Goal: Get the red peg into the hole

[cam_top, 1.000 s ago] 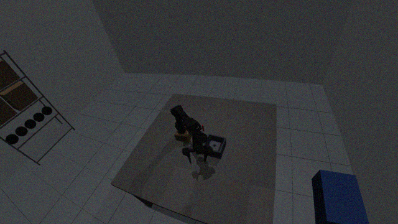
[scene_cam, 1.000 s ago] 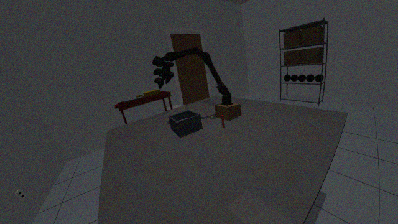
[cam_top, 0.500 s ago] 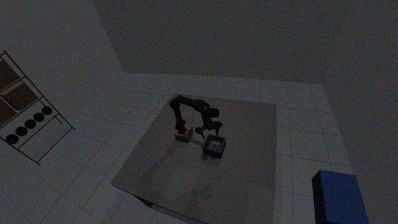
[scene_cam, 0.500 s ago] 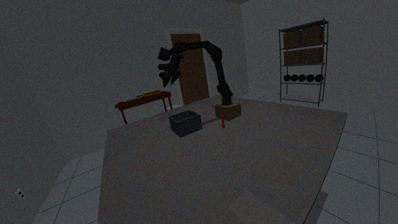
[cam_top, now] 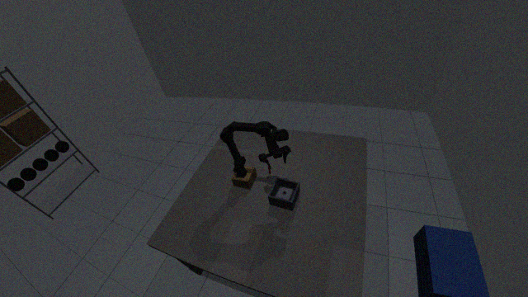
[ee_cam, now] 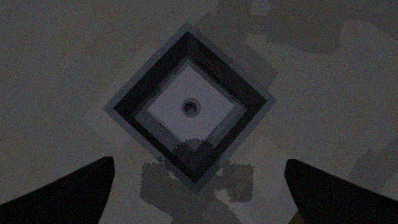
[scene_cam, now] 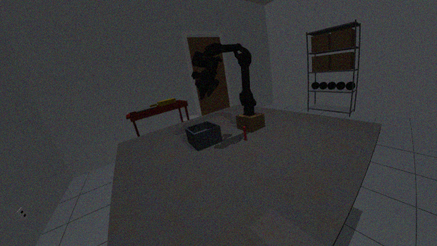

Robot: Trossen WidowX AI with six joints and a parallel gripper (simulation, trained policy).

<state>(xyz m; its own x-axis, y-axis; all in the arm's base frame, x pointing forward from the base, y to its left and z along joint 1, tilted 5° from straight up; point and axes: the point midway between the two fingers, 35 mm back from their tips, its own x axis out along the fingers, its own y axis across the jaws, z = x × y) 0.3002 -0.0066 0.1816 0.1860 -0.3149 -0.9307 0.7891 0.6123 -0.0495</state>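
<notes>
The red peg lies 13 cm behind my gripper tip, 14 cm to the left of it and 22 cm below it. The rest, counted from my gripper tip: dark box (4 cm ahead, 4 cm to the right, 24 cm below).
</notes>
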